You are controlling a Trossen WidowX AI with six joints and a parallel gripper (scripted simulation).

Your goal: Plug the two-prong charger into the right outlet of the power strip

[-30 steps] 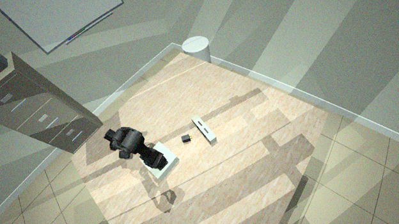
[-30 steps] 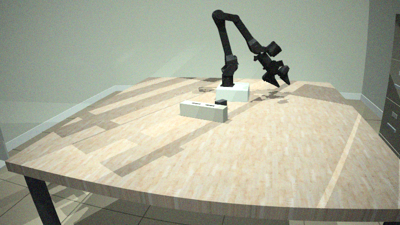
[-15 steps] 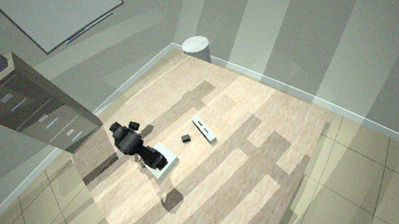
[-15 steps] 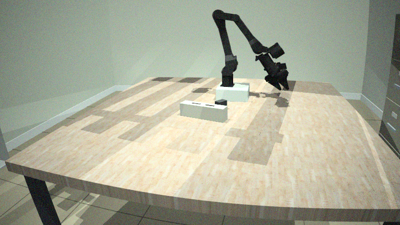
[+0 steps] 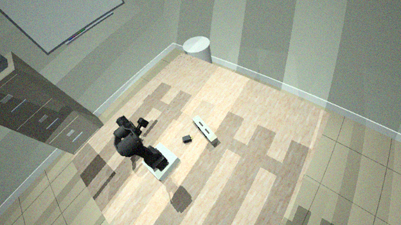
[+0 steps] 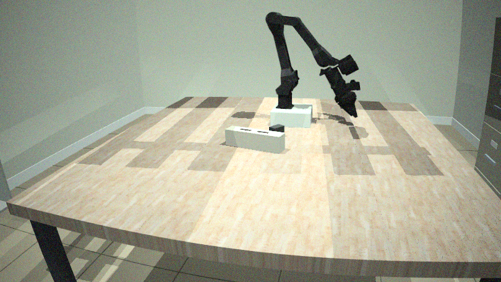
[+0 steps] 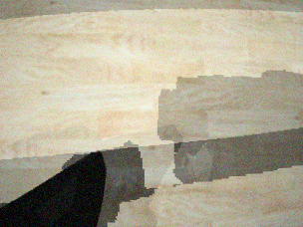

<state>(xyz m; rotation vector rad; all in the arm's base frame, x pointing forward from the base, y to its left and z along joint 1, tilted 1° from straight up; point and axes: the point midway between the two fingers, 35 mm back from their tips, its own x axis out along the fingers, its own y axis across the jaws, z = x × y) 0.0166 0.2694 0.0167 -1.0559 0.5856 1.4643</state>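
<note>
Now: gripper tip 28 cm to the left of the charger, 20 cm short of it and 2 cm above it.
</note>
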